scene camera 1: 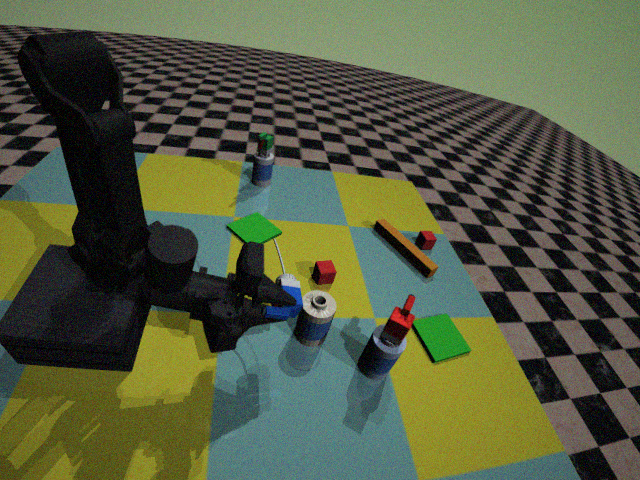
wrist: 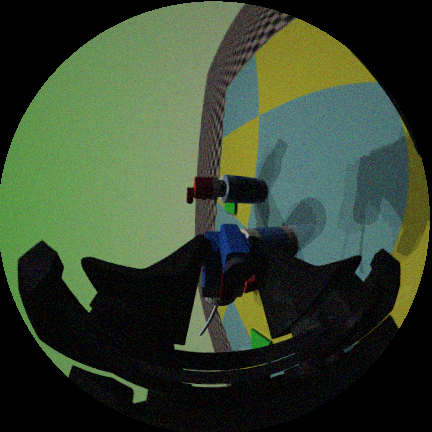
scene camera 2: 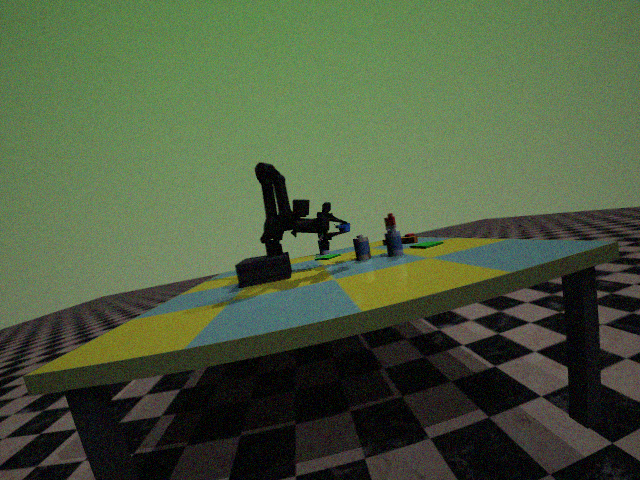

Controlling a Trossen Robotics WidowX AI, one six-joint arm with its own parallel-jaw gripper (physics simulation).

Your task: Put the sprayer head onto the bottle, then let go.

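Places are measured from the arm's base along level axes (x down, y back, z left), in millimetres.
Pixels of known places: gripper, fingertip midpoint: (scene camera 1: 291,309) (wrist: 225,240) (scene camera 2: 346,227); arm's base, link origin: (scene camera 1: 109,277) (scene camera 2: 274,255).
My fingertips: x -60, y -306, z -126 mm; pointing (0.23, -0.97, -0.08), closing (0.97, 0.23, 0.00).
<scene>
Ahead of a thing's pixels: the offset from my fingertips to its top centre.
The sprayer head (scene camera 1: 291,304) (scene camera 2: 344,227) (wrist: 232,242) is blue with a white collar and a thin white tube. It is on its side, with the tube pointing sideways toward the back in scene camera 1. My gripper (scene camera 1: 283,305) (scene camera 2: 341,227) (wrist: 225,240) is shut on the head and holds it above the table. The open bottle {dx +45, dy -66, dz +52 mm} (scene camera 1: 313,325) (scene camera 2: 363,249) (wrist: 276,239), blue and grey with a bare neck, stands upright. The head is higher than the bottle's top and a little toward the arm's side, apart from it in scene camera 2. The collar is hidden in the wrist view.
A bottle with a red head {dx -22, dy -182, dz -31 mm} (scene camera 1: 381,356) (scene camera 2: 393,244) (wrist: 246,189) stands beyond the open bottle. A bottle with a green head {dx -22, dy -5, dz +618 mm} (scene camera 1: 263,168) stands far back. Red cubes {dx +110, dy -125, dz +200 mm} (scene camera 1: 324,272) {dx +110, dy -463, dz +318 mm} (scene camera 1: 425,240), an orange bar {dx +119, dy -379, dz +294 mm} (scene camera 1: 405,248) and green tiles {dx +140, dy +25, dz +372 mm} (scene camera 1: 254,227) {dx +140, dy -354, dz +9 mm} (scene camera 1: 442,337) lie on the table.
</scene>
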